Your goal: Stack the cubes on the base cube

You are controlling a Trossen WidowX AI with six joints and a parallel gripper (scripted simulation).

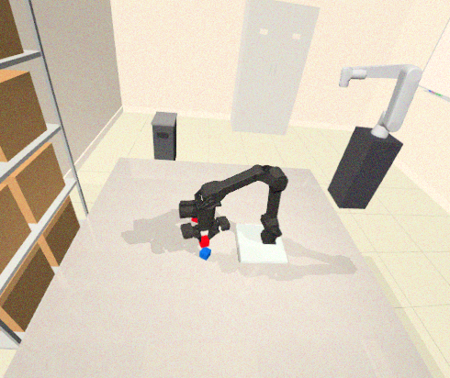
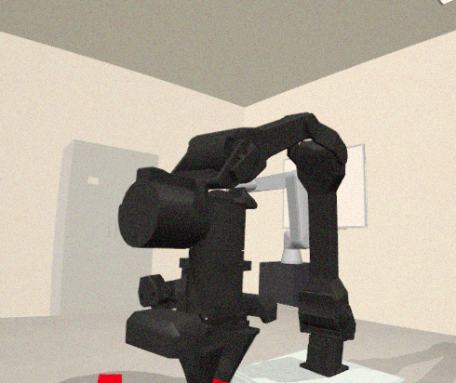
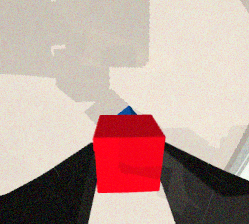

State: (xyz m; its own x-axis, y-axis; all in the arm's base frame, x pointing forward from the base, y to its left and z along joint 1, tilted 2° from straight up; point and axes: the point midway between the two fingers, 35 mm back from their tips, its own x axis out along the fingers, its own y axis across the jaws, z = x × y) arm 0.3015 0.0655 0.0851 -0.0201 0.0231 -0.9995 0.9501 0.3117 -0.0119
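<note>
The blue base cube is 10 mm behind my gripper tip, 20 mm to the left of it and 60 mm below it.
</note>
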